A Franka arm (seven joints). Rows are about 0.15 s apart.
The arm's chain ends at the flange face. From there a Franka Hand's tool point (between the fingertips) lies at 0.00 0.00 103.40 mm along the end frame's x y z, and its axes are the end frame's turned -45 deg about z.
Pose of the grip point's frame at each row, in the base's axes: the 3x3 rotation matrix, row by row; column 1 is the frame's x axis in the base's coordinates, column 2 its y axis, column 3 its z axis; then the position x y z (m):
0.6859, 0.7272, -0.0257; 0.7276, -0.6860, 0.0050; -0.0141, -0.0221, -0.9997; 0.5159, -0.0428, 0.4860
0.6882, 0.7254, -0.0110; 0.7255, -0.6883, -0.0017; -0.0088, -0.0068, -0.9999; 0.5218, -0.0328, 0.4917
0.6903, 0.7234, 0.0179; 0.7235, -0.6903, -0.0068; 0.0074, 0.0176, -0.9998; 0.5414, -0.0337, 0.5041
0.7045, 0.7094, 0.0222; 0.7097, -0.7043, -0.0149; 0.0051, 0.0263, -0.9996; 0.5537, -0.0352, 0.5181
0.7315, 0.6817, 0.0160; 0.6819, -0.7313, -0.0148; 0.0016, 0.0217, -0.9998; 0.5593, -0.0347, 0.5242
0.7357, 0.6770, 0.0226; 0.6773, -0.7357, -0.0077; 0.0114, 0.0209, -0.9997; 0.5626, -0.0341, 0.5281
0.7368, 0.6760, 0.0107; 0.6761, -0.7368, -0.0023; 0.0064, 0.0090, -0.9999; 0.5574, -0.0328, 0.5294
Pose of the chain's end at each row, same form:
0.9992, 0.0292, -0.0257; 0.0294, -0.9996, 0.0050; -0.0256, -0.0057, -0.9997; 0.5186, -0.0433, 0.5894
0.9996, 0.0263, -0.0110; 0.0263, -0.9997, -0.0017; -0.0110, 0.0014, -0.9999; 0.5229, -0.0326, 0.5951
0.9996, 0.0234, 0.0179; 0.0235, -0.9997, -0.0068; 0.0177, 0.0072, -0.9998; 0.5395, -0.0330, 0.6075
0.9998, 0.0035, 0.0222; 0.0038, -0.9998, -0.0149; 0.0222, 0.0150, -0.9996; 0.5514, -0.0337, 0.6215
0.9993, -0.0352, 0.0160; -0.0349, -0.9993, -0.0148; 0.0165, 0.0142, -0.9998; 0.5576, -0.0332, 0.6276
0.9989, -0.0415, 0.0226; -0.0413, -0.9991, -0.0077; 0.0228, 0.0067, -0.9997; 0.5603, -0.0333, 0.6315
0.9990, -0.0430, 0.0107; -0.0429, -0.9991, -0.0023; 0.0109, 0.0018, -0.9999; 0.5563, -0.0326, 0.6328

